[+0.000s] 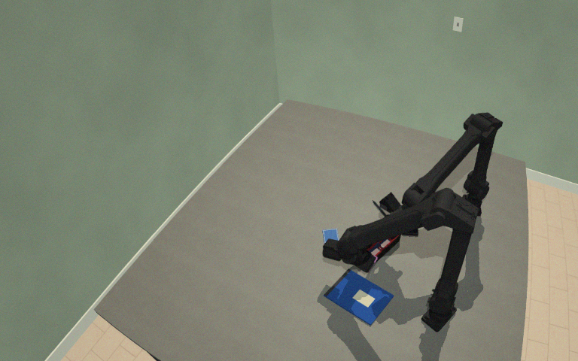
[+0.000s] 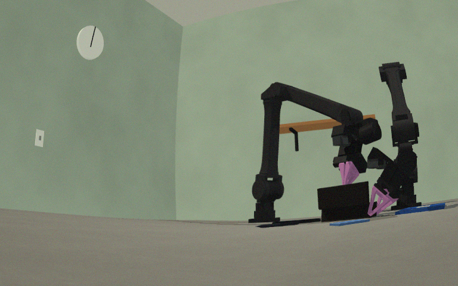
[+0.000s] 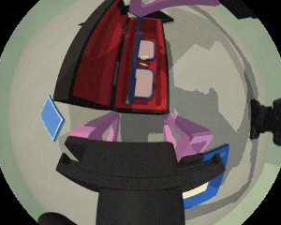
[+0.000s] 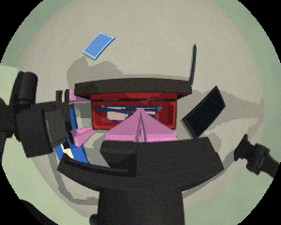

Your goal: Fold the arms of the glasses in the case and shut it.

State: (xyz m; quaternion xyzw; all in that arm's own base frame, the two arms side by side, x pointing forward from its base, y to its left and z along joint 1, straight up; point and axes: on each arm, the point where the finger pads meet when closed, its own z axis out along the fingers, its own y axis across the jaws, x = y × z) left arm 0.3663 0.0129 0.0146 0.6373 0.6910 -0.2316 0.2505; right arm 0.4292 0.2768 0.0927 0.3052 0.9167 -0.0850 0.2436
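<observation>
Now: right hand 2 cm short of the glasses case, 1 cm to the right of it and 5 cm above it. Also, from my right hand: small blue card: 21 cm ahead, 5 cm to the left, 9 cm below.
</observation>
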